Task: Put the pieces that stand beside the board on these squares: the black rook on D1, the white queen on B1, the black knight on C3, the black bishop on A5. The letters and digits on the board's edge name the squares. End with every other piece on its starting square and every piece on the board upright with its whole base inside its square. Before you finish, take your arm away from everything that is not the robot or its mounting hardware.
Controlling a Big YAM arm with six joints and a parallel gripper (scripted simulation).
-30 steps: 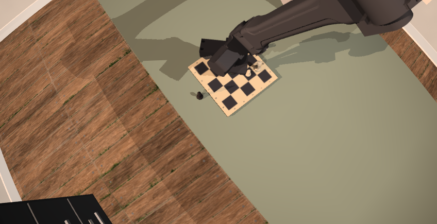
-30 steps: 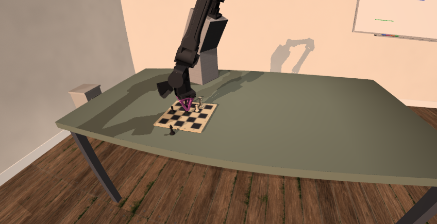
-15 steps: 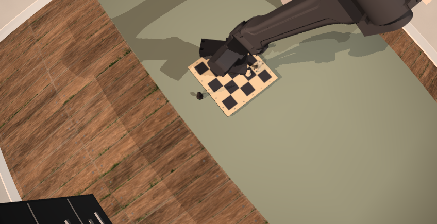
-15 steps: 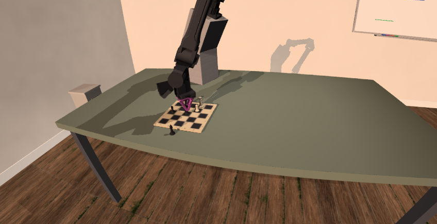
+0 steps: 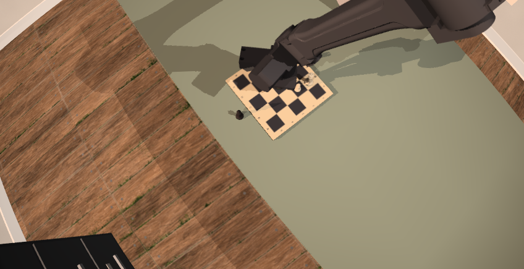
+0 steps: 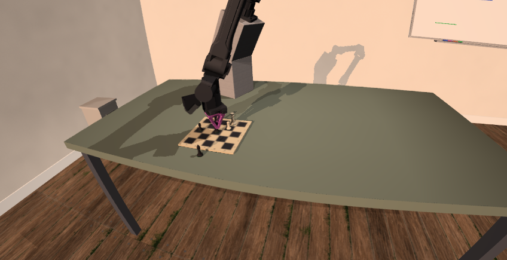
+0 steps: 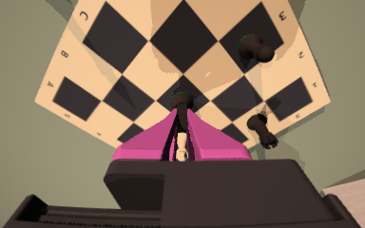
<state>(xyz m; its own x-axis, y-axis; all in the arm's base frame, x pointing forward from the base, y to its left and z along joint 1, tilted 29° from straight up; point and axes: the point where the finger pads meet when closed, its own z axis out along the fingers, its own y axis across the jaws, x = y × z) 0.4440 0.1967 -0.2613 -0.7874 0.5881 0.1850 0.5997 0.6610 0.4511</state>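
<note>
Right now the chessboard is 3 cm below my hand. From my hand the other things lie so: small white piece: 4 cm behind, 3 cm to the left, 1 cm below; then white queen: 8 cm behind, 3 cm to the left.
</note>
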